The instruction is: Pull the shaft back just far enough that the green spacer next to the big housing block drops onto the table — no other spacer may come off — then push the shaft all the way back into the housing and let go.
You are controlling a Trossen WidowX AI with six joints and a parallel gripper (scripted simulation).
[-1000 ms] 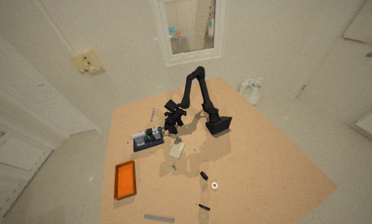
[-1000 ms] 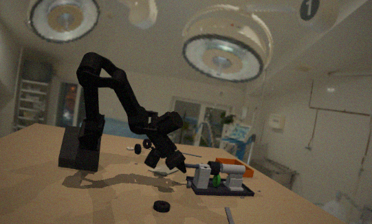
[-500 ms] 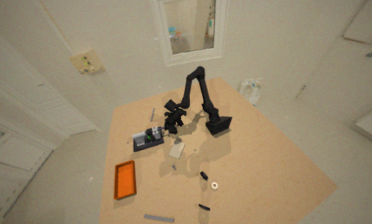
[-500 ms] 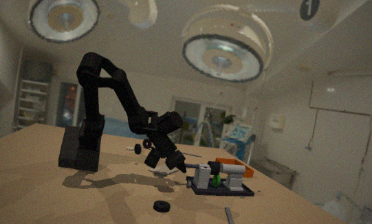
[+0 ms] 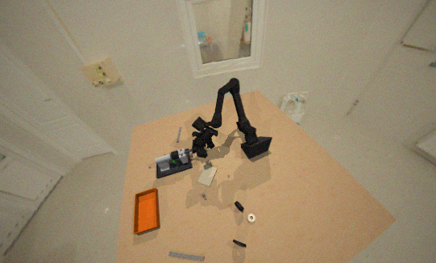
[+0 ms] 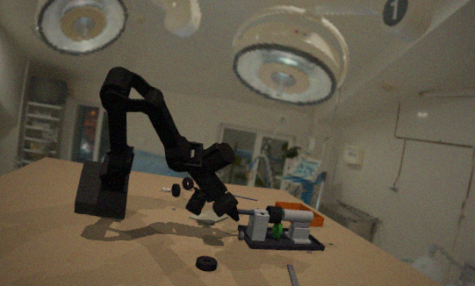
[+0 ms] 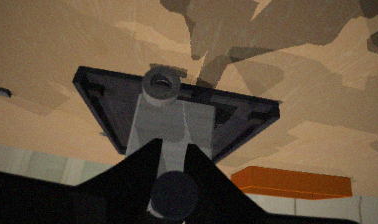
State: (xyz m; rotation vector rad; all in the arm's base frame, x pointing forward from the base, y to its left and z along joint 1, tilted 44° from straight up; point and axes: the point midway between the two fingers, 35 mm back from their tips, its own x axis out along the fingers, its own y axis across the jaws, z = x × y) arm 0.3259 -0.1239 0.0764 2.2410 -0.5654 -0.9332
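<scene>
Now: gripper tip 10 cm short of the black spacer, 2 cm below it and 1 cm to the left of it. Round my gripper tip: thin grey shaft 4 cm ahead, 2 cm above, 1 cm to the right; then green spacer 13 cm ahead, 2 cm to the right, 2 cm below; then beige card 16 cm to the left, 5 cm below, 3 cm behind.
</scene>
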